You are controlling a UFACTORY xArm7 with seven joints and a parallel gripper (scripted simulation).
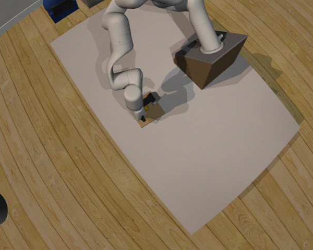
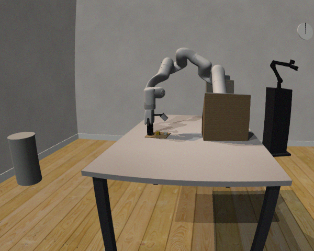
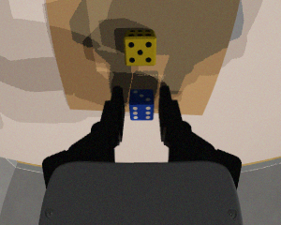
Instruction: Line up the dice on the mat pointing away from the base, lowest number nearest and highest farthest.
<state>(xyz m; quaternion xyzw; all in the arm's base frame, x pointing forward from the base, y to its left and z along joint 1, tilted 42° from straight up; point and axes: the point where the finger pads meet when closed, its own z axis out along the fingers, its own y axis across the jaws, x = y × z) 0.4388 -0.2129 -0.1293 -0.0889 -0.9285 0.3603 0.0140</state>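
Right now my hand is 1 cm above the blue die. Round my hand: yellow die (5 cm behind, 1 cm to the left, 1 cm below); brown mat (5 cm behind, 1 cm to the left, 2 cm below); white die (10 cm behind, 2 cm to the left, 1 cm below).
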